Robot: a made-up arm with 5 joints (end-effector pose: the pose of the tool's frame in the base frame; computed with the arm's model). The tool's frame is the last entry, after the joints.
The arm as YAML. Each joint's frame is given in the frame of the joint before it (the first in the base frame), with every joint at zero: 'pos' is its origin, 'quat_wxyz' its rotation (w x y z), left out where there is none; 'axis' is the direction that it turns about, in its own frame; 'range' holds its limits. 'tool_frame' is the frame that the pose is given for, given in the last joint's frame.
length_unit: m
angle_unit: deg
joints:
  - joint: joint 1
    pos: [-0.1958, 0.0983, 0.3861]
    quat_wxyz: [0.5, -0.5, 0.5, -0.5]
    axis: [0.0, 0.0, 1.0]
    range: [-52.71, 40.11]
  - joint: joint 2
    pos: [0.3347, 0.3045, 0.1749]
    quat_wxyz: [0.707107, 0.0, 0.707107, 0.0]
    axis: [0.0, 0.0, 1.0]
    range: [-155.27, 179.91]
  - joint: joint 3
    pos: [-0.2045, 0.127, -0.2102]
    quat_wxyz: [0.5, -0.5, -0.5, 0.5]
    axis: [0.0, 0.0, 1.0]
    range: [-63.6, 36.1]
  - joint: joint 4
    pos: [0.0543, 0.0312, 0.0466]
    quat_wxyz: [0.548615, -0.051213, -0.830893, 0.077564]
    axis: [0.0, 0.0, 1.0]
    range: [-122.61, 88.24]
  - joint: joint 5
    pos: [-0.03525, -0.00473, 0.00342]
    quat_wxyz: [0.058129, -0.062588, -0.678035, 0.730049]
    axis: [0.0, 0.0, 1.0]
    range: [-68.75, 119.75]
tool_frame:
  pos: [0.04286, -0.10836, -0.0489]
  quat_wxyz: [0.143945, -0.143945, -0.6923, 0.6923]
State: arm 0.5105 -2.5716 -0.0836 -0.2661 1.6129
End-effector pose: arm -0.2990 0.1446 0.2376 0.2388 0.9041 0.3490
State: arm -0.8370 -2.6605 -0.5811 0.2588 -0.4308
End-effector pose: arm -0.2290 -0.1372 0.2445 0.1162 -3.0970 0.1907
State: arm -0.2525 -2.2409 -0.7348 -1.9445 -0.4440
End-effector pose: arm -0.2528 -0.0635 -0.0333 -1.4763 1.3438 -1.5955
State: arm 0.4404 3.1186 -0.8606 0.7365 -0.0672
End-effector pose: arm -0.1500 0.0760 0.1810 -0.7232 -1.8083 -1.8913
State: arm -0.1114 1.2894 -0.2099 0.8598 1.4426
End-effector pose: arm 0.2597 -0.1312 0.1829 -0.6659 -2.3850 1.2744
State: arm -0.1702 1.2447 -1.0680 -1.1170 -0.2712
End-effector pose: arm 0.2132 0.0468 0.2457 0.1405 -1.4118 -1.0098
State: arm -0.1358 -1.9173 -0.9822 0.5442 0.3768
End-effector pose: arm -0.1932 -0.0926 0.0519 -0.1246 1.6117 1.3208
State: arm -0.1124 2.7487 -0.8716 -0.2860 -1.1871
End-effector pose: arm -0.2211 0.0352 0.3215 0.5042 -1.5904 -0.5782
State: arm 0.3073 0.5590 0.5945 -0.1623 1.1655
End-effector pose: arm 0.1640 0.2228 0.0285 0.8873 -1.5536 -0.6244
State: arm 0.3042 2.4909 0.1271 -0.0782 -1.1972
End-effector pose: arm -0.1883 0.0603 0.2890 0.2887 -1.2984 -0.0131
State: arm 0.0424 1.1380 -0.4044 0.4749 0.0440
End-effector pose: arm 0.1503 0.0111 0.1342 -0.7253 -1.0710 0.0549
